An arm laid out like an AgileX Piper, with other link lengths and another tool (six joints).
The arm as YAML. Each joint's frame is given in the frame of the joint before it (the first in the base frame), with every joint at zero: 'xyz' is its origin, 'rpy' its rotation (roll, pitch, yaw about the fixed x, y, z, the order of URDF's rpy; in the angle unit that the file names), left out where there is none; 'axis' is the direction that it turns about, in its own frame. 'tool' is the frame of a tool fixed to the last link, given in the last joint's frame.
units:
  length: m
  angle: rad
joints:
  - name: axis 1
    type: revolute
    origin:
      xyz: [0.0, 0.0, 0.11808]
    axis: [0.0, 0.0, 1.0]
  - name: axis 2
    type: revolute
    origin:
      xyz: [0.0, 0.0, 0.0]
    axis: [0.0, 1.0, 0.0]
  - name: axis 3
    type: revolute
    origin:
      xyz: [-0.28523, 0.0, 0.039]
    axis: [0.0, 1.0, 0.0]
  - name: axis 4
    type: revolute
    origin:
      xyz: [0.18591, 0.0, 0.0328]
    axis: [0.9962, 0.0, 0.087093]
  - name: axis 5
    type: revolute
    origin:
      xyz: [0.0, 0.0, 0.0]
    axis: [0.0, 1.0, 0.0]
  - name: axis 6
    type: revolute
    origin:
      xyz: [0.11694, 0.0, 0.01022]
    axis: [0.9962, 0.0, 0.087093]
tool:
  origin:
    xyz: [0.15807, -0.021, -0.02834]
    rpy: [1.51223, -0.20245, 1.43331]
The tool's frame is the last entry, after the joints.
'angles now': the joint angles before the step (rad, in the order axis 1, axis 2, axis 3, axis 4, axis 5, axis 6). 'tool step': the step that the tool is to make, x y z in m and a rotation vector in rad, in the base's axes. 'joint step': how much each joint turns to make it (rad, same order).
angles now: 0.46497 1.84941 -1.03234 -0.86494 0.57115 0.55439
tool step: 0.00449 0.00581 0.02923 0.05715 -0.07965 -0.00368
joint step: 0.00001 -0.09087 -0.00001 0.01422 -0.00907 0.00001
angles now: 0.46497 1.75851 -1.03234 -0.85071 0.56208 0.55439
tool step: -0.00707 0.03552 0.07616 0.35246 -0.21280 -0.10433
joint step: 0.00002 -0.26208 -0.00003 0.15570 -0.07337 0.09927
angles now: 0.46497 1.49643 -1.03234 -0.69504 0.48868 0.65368
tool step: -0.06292 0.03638 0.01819 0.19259 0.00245 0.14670
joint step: 0.00206 -0.25388 0.13885 0.49740 -0.05662 -0.42063
